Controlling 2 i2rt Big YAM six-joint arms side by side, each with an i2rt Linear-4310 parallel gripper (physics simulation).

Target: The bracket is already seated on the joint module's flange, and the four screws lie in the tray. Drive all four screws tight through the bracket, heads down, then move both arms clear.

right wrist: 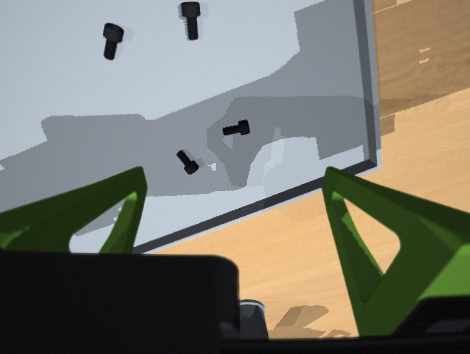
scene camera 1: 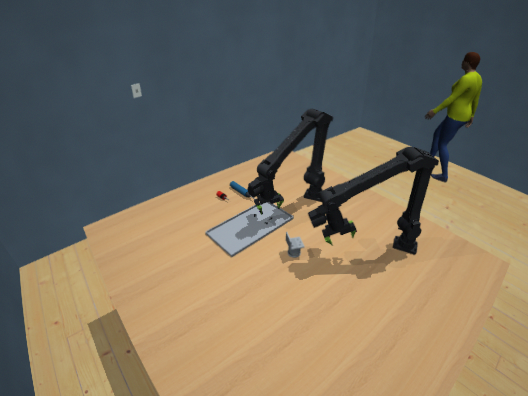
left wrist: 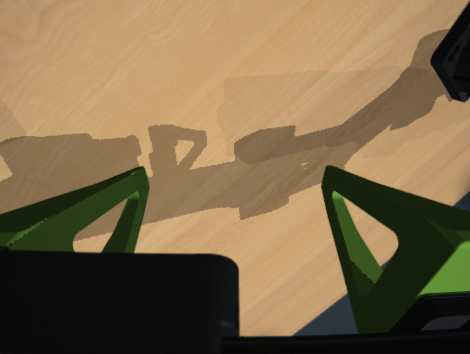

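Seen in the pictures: left gripper, fingertip midpoint: (scene camera 1: pixel 342 241) (left wrist: pixel 235 176); right gripper, fingertip midpoint: (right wrist: pixel 234 176) (scene camera 1: pixel 269 211); left arm's base at its link origin: (scene camera 1: pixel 404 246) (left wrist: pixel 464 52); right arm's base at its link origin: (scene camera 1: pixel 314 196).
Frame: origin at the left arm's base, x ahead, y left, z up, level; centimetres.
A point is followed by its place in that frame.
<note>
Four black screws lie apart in the grey tray (scene camera 1: pixel 219 244) @(x 41.2, y -82.9, z 1.2 cm) (right wrist: pixel 370 125) @(x 4.2, y -63.4, z 1.0 cm). In the right wrist view two larger screws (right wrist: pixel 112 40) @(x 12.9, y -78.9, z 1.4 cm) (right wrist: pixel 190 20) @(x 9.2, y -76.7, z 1.1 cm) lie at the top, and two smaller screws (right wrist: pixel 236 128) @(x 11.6, y -70.2, z 1.1 cm) (right wrist: pixel 188 162) @(x 15.9, y -70.6, z 1.1 cm) lie nearer the tray's edge. The grey bracket (scene camera 1: pixel 297 243) @(x 28.6, y -48.2, z 6.6 cm) sits on the joint module (scene camera 1: pixel 294 253) @(x 31.2, y -48.3, z 2.5 cm), right of the tray; part of the module shows at the bottom of the right wrist view. My right gripper (scene camera 1: pixel 270 207) @(x 12.4, y -70.2, z 6.3 cm) (right wrist: pixel 234 176) @(x 12.4, y -70.2, z 6.3 cm) is open and empty above the tray's far end. My left gripper (scene camera 1: pixel 341 235) @(x 21.2, y -29.4, z 9.4 cm) (left wrist: pixel 235 176) @(x 21.2, y -29.4, z 9.4 cm) is open and empty above the table, right of the bracket.
A red tool (scene camera 1: pixel 221 195) @(x 8.1, y -104.1, z 2.9 cm) and a blue cylindrical tool (scene camera 1: pixel 239 188) @(x -2.4, y -98.1, z 3.5 cm) lie behind the tray, near the right arm. The two arms' bases stand on the right part of the table (scene camera 1: pixel 240 310) @(x 67.3, y -55.5, z 0.0 cm). A person (scene camera 1: pixel 462 100) stands behind the table at the right.
</note>
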